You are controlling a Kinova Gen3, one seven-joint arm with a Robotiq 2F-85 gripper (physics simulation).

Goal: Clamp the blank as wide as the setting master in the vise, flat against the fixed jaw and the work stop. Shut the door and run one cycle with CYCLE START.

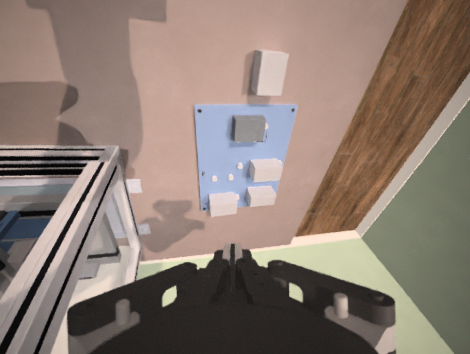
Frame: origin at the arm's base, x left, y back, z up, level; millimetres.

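Seen in the pictures: gripper, fingertip midpoint: (232,255).
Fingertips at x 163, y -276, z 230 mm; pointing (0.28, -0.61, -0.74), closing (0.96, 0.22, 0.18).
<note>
A point is followed by its place in that frame.
My gripper (232,255) @[x 163, y -276, z 230 mm] is shut and empty at the bottom middle. Beyond its fingertips a blue plate (215,135) @[x 185, y -289, z -24 mm] lies on the tan table top. A dark grey block (249,128) @[x 238, y -257, z 1 mm] sits on its far part. Pale blocks (266,170) @[x 292, y -337, z 12 mm] (261,196) @[x 304, y -410, z 10 mm] sit at its near right, and another pale block (223,204) @[x 220, y -434, z 11 mm] overlaps its near left edge. A further pale block (270,72) @[x 246, y -164, z 4 mm] lies off the plate, past its far edge. I cannot tell which block is the setting master or the blank. The vise, its jaws and CYCLE START cannot be made out.
A metal-framed enclosure (75,220) @[x 10, y -330, z 142 mm] stands at the left, with blue and dark parts inside. Small white tabs (134,186) @[x 36, y -418, z -24 mm] (144,229) @[x 47, y -557, z -26 mm] are beside it. Small white knobs (230,177) @[x 230, y -379, z -16 mm] (214,178) @[x 196, y -384, z -16 mm] are on the plate. A brown wooden strip (385,125) runs along the right.
</note>
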